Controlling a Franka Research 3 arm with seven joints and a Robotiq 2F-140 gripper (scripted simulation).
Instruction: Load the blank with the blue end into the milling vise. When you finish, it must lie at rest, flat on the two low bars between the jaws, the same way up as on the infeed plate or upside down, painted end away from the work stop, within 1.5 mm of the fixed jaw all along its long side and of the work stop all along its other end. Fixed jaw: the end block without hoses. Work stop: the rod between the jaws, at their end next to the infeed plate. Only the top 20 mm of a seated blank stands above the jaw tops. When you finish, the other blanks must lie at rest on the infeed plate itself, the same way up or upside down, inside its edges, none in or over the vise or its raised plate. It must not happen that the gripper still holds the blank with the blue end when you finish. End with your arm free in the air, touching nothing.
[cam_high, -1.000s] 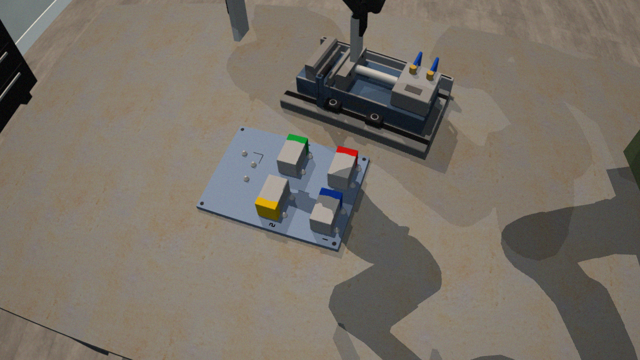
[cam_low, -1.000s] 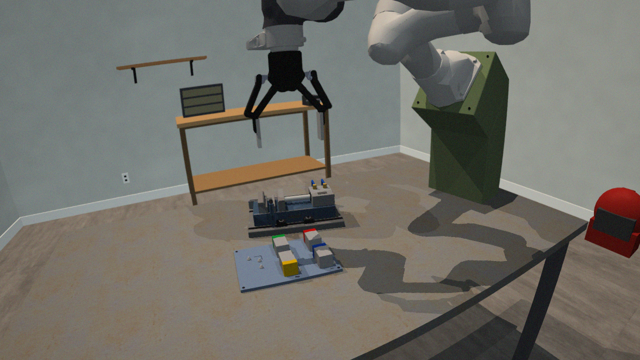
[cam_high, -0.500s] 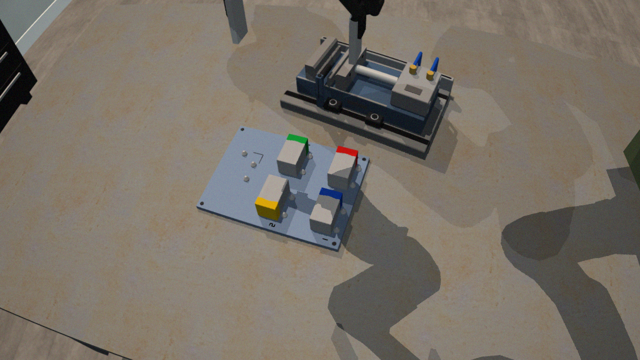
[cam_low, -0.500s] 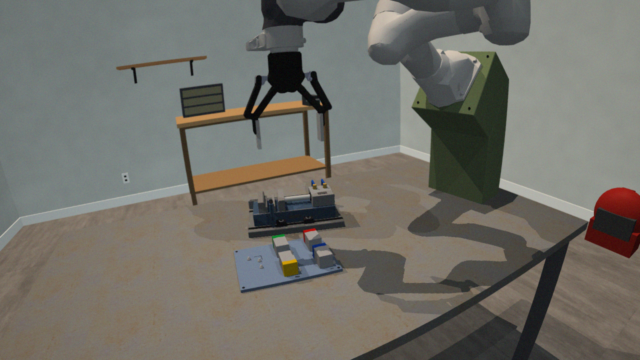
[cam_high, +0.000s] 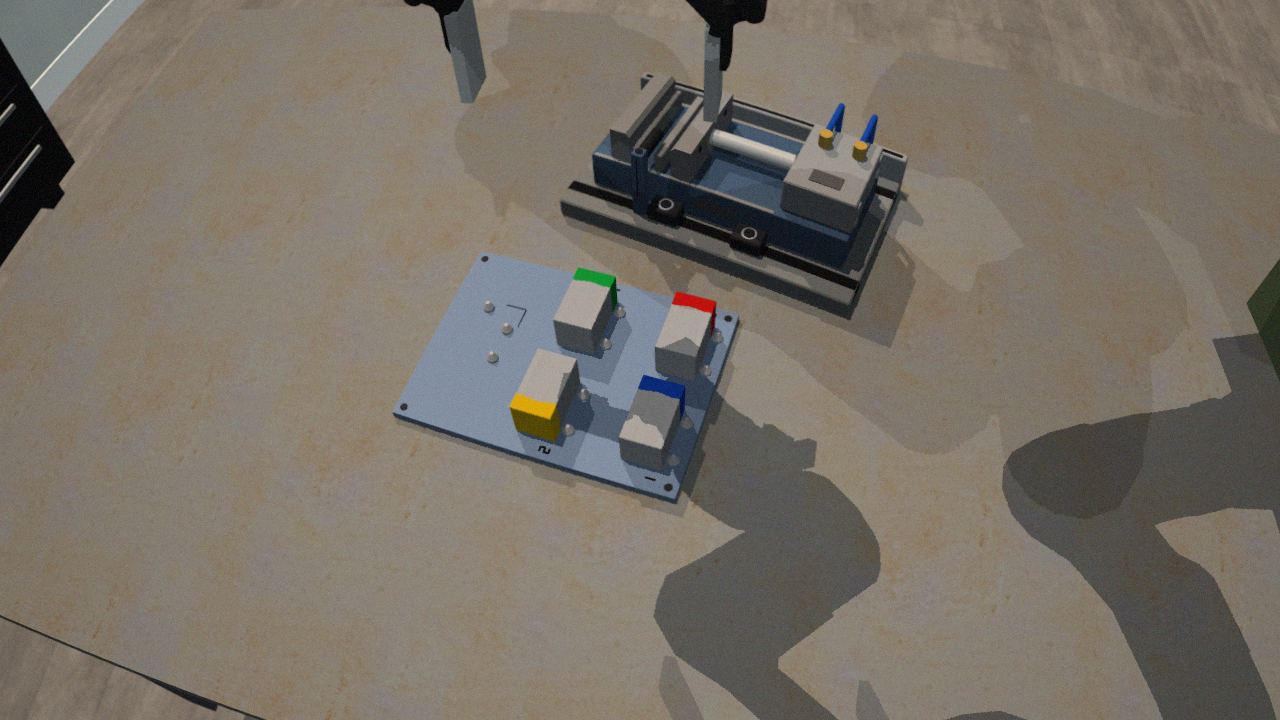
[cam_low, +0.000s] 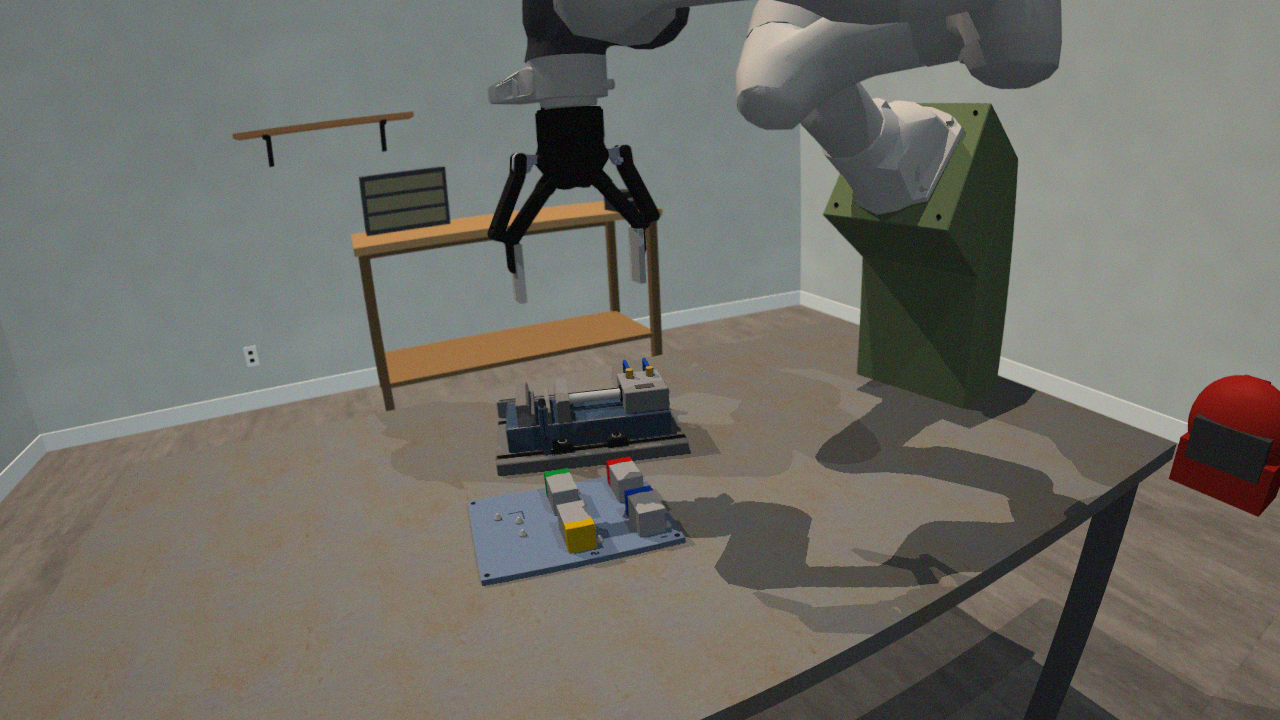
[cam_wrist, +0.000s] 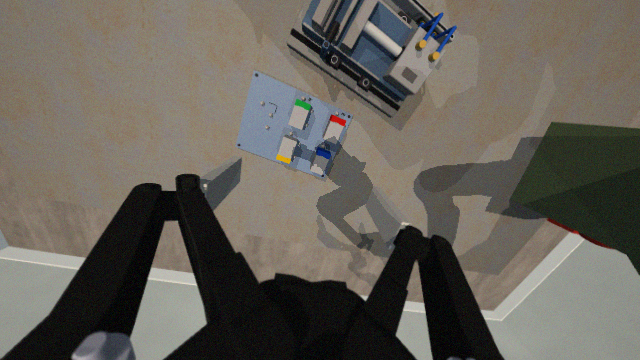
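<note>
My gripper is now 6 cm past the blue-ended blank, 3 cm to the right of it and 29 cm above it. The rest, counted from my hand: red-ended blank 4 cm behind, 5 cm to the right, 29 cm below; then green-ended blank 5 cm ahead, 4 cm to the right, 29 cm below; then yellow-ended blank 3 cm ahead, 5 cm to the left, 29 cm below.
</note>
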